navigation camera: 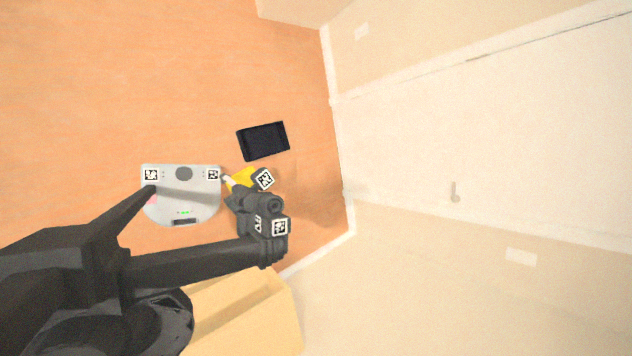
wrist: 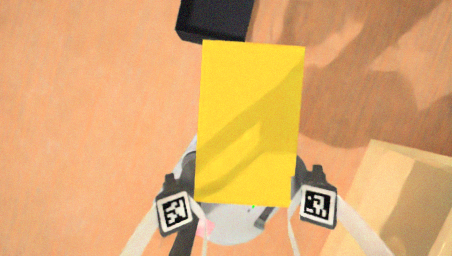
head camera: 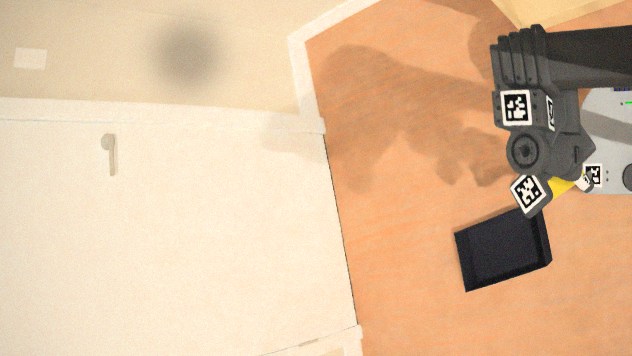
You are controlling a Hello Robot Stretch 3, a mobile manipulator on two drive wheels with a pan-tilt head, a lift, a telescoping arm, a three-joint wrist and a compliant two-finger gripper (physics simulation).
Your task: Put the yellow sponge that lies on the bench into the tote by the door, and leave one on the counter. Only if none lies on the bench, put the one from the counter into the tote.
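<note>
The yellow sponge is held between the two fingers of my gripper, which is shut on it. In the wrist view it reaches well beyond the fingertips. The black tote stands on the floor near the door. In the head and navigation views the gripper is just beside the tote's outline, and in the wrist view the sponge's far edge slightly overlaps the tote's near edge. The bench and the counter do not show.
The grey robot base is beside the gripper. A light wooden piece of furniture stands near the arm. White baseboard runs along the walls.
</note>
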